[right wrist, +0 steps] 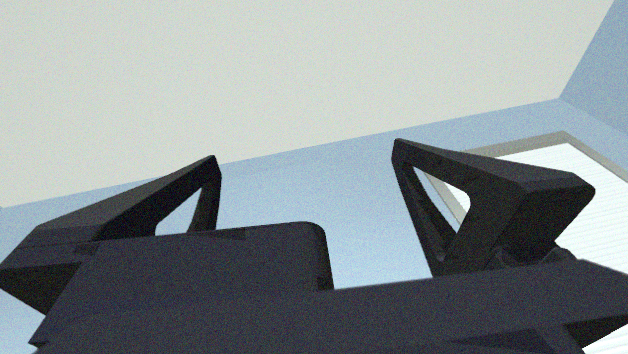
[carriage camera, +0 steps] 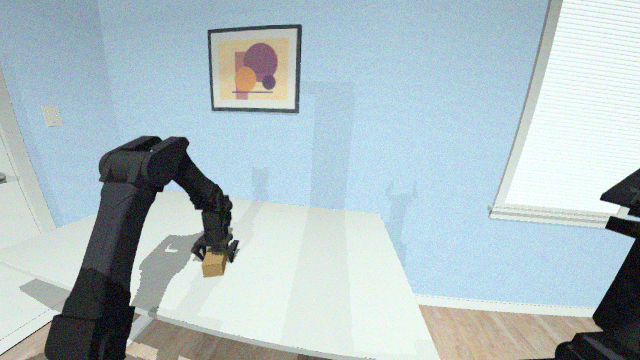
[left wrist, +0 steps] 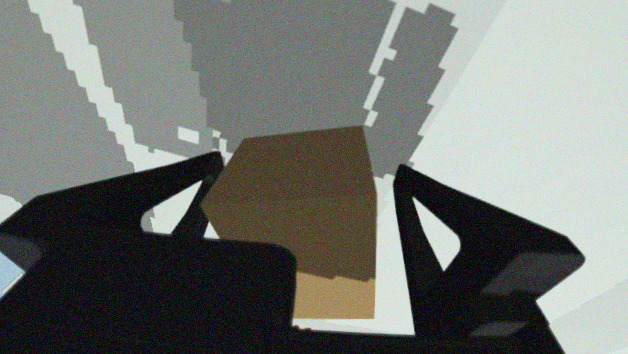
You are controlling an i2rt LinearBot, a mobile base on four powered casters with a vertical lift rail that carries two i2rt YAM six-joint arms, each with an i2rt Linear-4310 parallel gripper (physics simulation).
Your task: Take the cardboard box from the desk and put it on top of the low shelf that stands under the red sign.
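Frame: origin at the left arm's base, x right, y back, z down, level; millimetres.
Where they show: left gripper, fingertip midpoint: (left wrist: 309, 167); right gripper, fingertip midpoint: (right wrist: 306, 156).
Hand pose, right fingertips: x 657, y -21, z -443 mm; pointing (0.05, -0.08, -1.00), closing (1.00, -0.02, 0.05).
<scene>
Each offset is from my right fingertips to the top centre of the thing. "spot": to the spot under its first point. Level surfaces: height alone.
The small brown cardboard box @(dz +458, dx -696, dy -340 mm) (carriage camera: 214, 265) (left wrist: 300, 210) is on the white desk @(dz +508 mm) (carriage camera: 380, 300), left of the picture's middle in the carriage view. My left gripper (carriage camera: 217, 254) (left wrist: 309, 167) is open and points down at the box, with its fingers on either side of it. In the left wrist view the box lies between the fingertips, close to the finger at the left, with a gap to the finger at the right. My right gripper (right wrist: 306, 156) is open and empty, raised and facing the wall and ceiling. The low shelf and the red sign do not show.
A framed picture (carriage camera: 299, 70) hangs on the blue wall behind the desk. A window with blinds @(spot: dz -186, dx +1010, dy -818 mm) (carriage camera: 585, 110) is at the right, and a door (carriage camera: 15, 200) is at the far left. Wood floor @(dz +1227 mm) (carriage camera: 480, 332) shows right of the desk. The right arm (carriage camera: 617, 285) stands at the right edge.
</scene>
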